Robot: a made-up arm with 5 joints.
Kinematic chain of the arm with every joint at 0, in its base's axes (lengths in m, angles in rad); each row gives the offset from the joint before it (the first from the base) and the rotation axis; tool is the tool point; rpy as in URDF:
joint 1: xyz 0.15 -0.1 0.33 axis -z
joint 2: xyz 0 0.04 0.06 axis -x
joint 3: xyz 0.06 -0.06 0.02 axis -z
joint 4: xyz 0 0.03 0 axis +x
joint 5: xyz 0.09 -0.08 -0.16 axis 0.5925 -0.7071 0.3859
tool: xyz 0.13 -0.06 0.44 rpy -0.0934 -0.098 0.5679
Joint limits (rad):
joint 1: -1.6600..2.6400
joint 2: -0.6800..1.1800
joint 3: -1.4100..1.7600
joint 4: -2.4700..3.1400
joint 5: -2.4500..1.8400
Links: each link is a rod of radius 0.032 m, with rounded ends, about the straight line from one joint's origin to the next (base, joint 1, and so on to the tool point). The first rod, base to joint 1, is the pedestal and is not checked.
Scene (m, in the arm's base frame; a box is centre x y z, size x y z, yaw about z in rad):
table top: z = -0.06
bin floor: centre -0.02 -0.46 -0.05 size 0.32 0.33 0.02 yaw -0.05
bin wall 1: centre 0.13 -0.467 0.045 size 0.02 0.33 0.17 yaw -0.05
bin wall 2: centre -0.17 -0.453 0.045 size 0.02 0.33 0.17 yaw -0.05
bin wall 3: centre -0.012 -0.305 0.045 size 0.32 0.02 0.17 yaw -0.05
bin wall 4: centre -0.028 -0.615 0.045 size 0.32 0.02 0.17 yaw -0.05
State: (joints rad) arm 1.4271 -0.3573 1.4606 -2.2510 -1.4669
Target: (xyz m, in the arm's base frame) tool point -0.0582 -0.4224 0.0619
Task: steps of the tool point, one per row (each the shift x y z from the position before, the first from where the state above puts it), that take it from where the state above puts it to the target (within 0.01 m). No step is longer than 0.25 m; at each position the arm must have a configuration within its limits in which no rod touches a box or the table.
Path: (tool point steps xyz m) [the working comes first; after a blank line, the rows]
Joints at the target: 1.2081 -0.5713 1.5765 -2.4529 -0.6791
Straight joint move there: touches bin wall 2.

1: 0.0929 -0.1449 0.1249
2: 0.1492 -0.0921 0.1159
3: 0.1742 -0.0193 0.1022
4: 0.1629 0.0561 0.0846
5: -0.0913 -0.0650 -0.1345
6: -0.0895 -0.0100 -0.1439
7: -0.0649 0.0355 -0.1412
8: -0.0252 0.0625 -0.1272
9: 0.0185 0.0664 -0.1035

